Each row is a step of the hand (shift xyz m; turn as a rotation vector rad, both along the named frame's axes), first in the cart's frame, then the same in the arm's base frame.
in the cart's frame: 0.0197 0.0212 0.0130 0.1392 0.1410 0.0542
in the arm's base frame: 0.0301 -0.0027 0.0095 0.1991 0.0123 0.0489
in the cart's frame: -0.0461 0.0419 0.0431 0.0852 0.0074 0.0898
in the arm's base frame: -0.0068 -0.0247 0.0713 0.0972 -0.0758 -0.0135
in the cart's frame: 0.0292 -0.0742 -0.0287 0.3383 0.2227 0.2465
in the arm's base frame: -0.0196 -0.0020 -0.0824 0.4537 -0.1232 0.0616
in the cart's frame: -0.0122 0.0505 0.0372 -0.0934 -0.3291 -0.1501
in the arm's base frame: 0.0242 -0.0145 0.0573 -0.2781 0.0027 -0.2494
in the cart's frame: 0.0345 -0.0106 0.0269 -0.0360 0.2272 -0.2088
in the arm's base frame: 0.0303 -0.0274 -0.0189 0.0296 0.2803 0.1307
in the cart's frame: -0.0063 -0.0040 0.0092 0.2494 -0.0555 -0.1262
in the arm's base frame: -0.0049 -0.0103 0.0032 0.1483 0.1039 -0.2200
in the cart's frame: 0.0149 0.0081 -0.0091 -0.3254 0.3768 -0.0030
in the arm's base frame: 0.0141 0.0122 -0.0048 -0.0854 0.1392 0.4703
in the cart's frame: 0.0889 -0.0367 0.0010 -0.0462 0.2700 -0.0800
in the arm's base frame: 0.0561 -0.0118 -0.0772 0.0747 0.1789 0.2094
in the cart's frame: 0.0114 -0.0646 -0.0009 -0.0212 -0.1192 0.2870
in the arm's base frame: -0.0226 -0.0244 -0.0565 -0.0041 -0.3113 0.0087
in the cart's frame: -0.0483 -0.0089 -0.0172 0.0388 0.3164 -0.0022
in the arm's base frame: -0.0489 0.0102 0.0145 0.1880 0.1296 0.2225
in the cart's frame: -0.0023 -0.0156 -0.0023 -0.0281 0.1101 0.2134
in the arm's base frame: -0.0102 -0.0042 -0.0115 0.0848 -0.1529 0.1669
